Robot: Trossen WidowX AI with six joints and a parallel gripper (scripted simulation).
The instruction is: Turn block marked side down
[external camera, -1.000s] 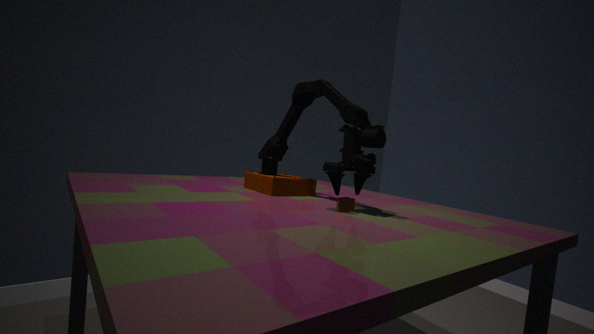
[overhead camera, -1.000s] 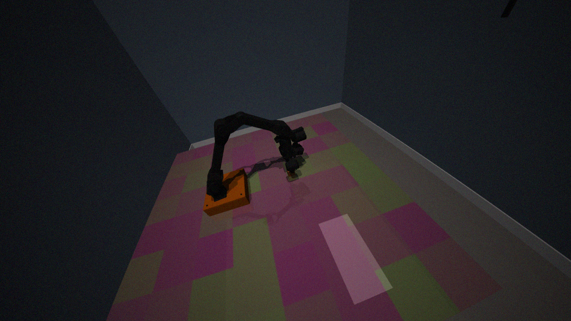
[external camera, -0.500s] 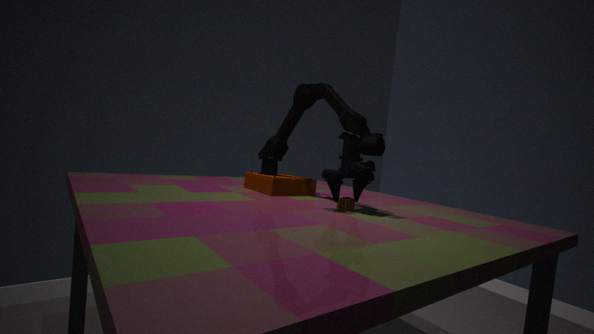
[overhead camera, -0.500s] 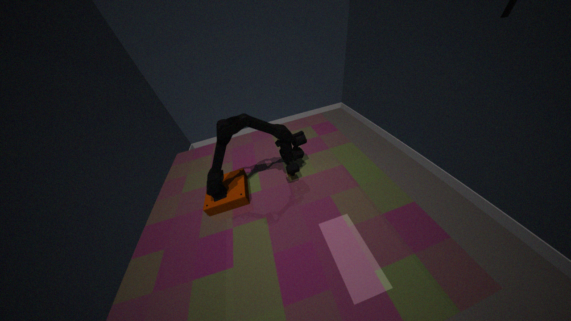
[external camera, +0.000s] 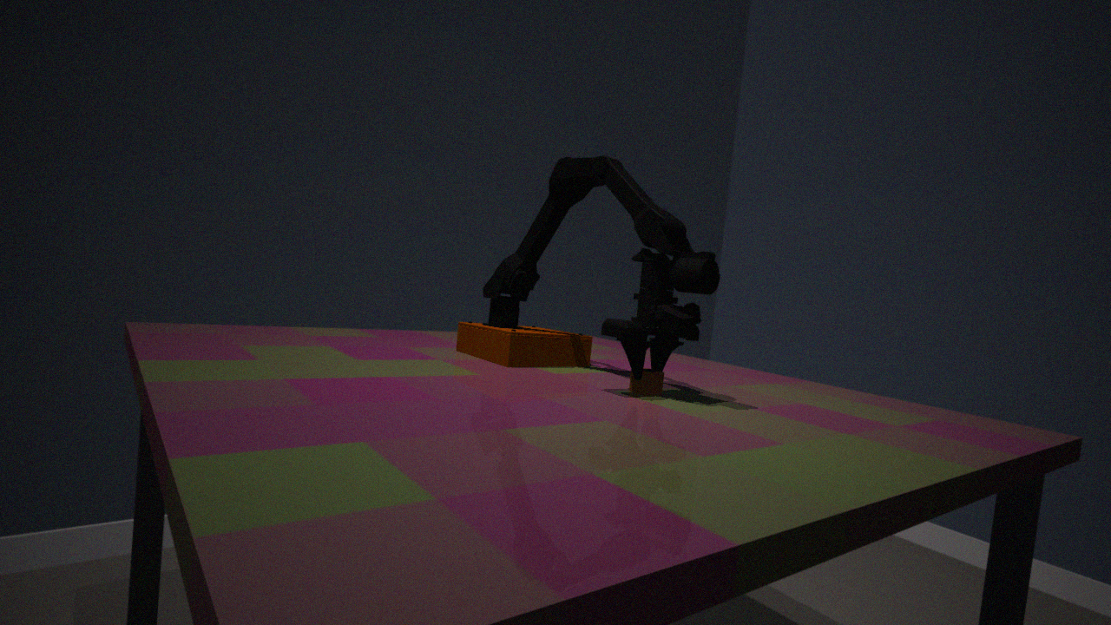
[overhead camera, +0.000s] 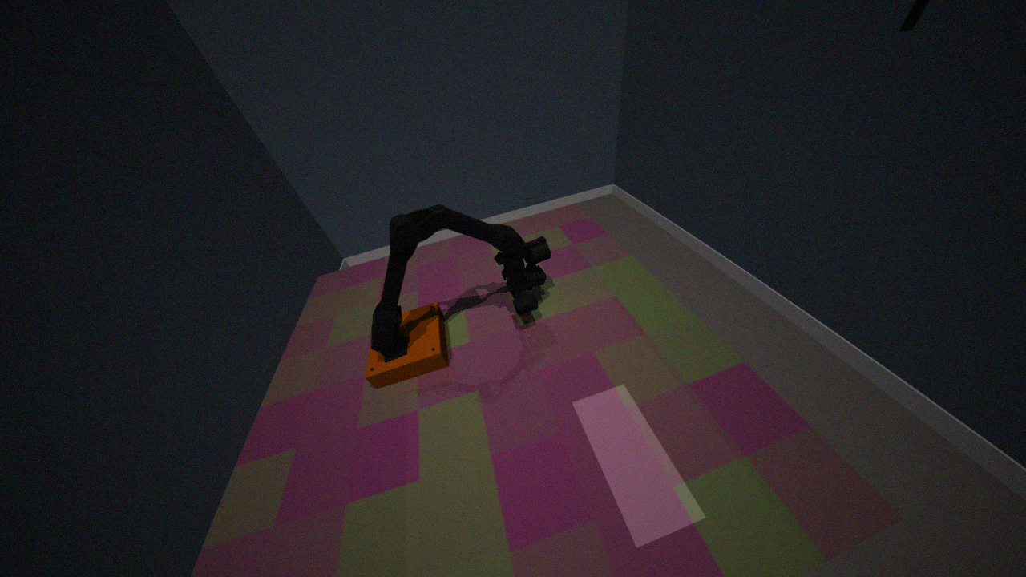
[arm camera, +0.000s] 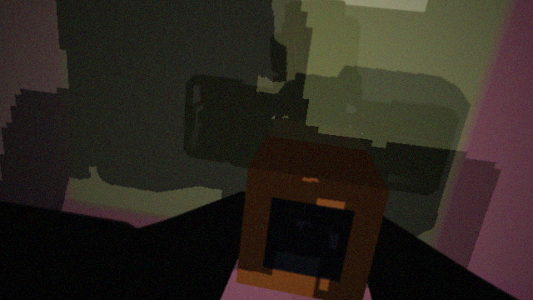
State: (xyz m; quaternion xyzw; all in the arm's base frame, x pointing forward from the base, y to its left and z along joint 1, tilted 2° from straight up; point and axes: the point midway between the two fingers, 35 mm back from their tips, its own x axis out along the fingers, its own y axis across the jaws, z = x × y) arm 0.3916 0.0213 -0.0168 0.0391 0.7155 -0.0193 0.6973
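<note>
Now: the orange block 10 mm above my gripper tip.
</note>
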